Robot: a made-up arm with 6 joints. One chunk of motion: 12 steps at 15 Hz.
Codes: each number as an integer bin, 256 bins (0 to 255) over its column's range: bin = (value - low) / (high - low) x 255, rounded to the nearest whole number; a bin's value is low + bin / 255 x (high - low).
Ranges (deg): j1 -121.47..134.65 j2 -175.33..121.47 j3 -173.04..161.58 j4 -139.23..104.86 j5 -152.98..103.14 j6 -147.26..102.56
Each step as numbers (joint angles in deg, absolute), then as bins.
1 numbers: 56.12 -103.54 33.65 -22.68 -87.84 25.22
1 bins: 177 62 158 122 65 176
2 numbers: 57.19 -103.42 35.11 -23.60 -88.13 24.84
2 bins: 178 62 159 121 65 176
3 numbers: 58.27 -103.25 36.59 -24.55 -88.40 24.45
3 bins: 179 62 160 120 64 175
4 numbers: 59.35 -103.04 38.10 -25.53 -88.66 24.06
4 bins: 180 62 161 119 64 175
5 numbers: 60.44 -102.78 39.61 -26.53 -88.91 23.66
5 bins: 181 62 162 118 64 174
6 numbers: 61.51 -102.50 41.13 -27.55 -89.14 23.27
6 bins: 182 63 163 117 64 174
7 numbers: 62.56 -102.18 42.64 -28.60 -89.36 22.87
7 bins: 183 63 164 116 63 174
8 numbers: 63.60 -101.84 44.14 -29.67 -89.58 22.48
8 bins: 184 63 166 114 63 173
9 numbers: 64.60 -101.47 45.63 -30.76 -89.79 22.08
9 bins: 185 63 167 113 63 173
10 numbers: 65.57 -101.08 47.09 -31.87 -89.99 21.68
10 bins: 186 64 168 112 63 172
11 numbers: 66.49 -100.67 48.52 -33.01 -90.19 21.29
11 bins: 187 64 169 111 63 172
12 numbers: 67.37 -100.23 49.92 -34.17 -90.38 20.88
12 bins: 188 65 170 110 62 172
